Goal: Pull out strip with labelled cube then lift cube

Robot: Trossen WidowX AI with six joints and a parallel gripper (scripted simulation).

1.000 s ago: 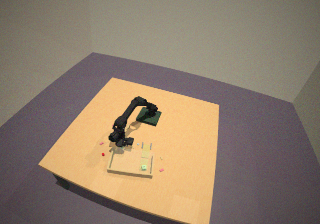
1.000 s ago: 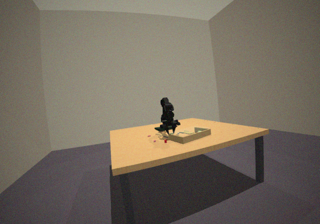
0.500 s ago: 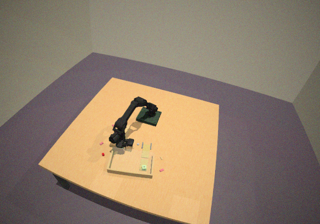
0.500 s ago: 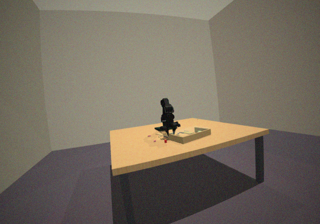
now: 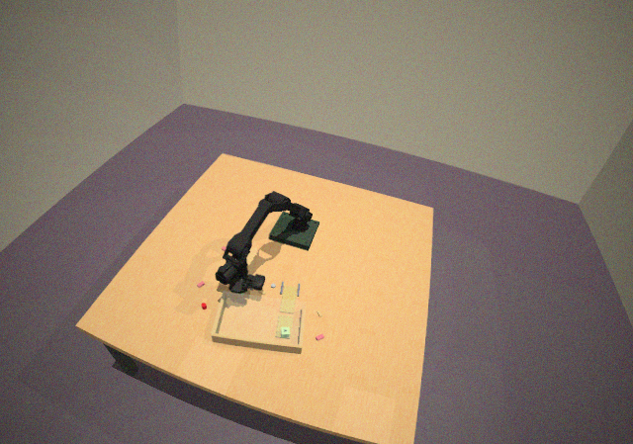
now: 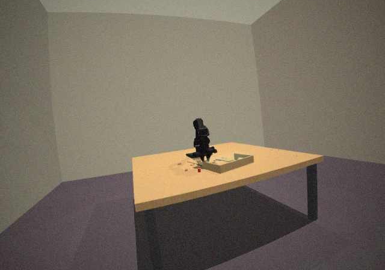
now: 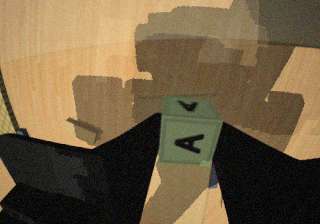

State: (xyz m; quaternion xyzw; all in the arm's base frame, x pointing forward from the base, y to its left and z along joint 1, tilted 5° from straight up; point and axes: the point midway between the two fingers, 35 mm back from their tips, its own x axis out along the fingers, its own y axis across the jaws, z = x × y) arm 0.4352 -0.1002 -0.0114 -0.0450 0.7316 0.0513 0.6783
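My gripper tip is 110 mm to the right of the grey disc, 80 mm past it and 10 mm above it. Also, from my gripper tip: red piece: 130 mm ahead, 100 mm to the right; then pale green cross-hatched strip: 190 mm to the left, 40 mm behind, 10 mm below.
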